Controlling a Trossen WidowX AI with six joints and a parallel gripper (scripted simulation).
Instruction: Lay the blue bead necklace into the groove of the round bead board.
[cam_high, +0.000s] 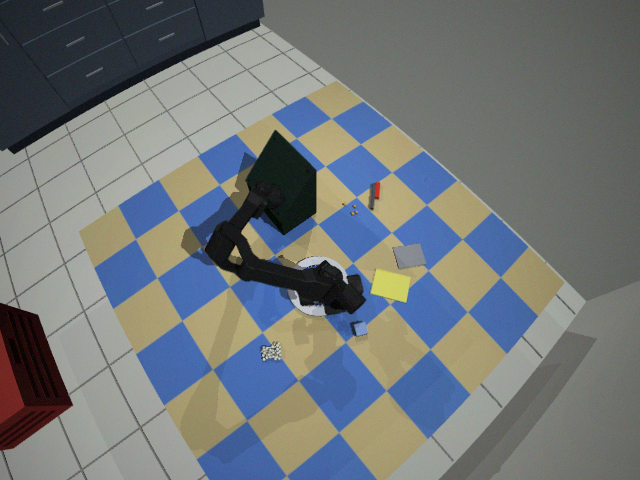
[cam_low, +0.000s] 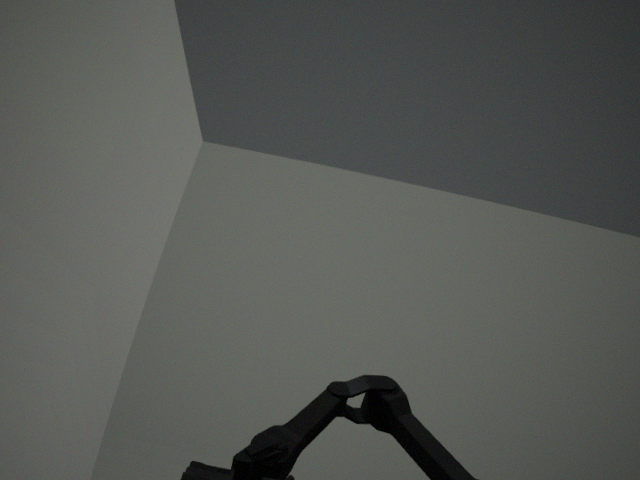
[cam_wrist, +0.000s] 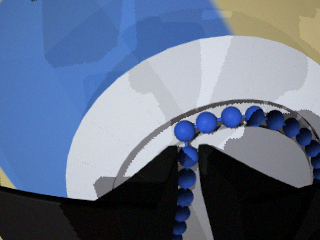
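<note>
Now: the round white bead board 5 cm behind my gripper tip, 1 cm to the right of it and 1 cm below it. Round my gripper tip: small blue cube (14 cm ahead, 3 cm to the left, 1 cm below); then grey square (31 cm to the left, 2 cm ahead, 1 cm below); then yellow pad (19 cm to the left, 7 cm ahead, 1 cm below).
</note>
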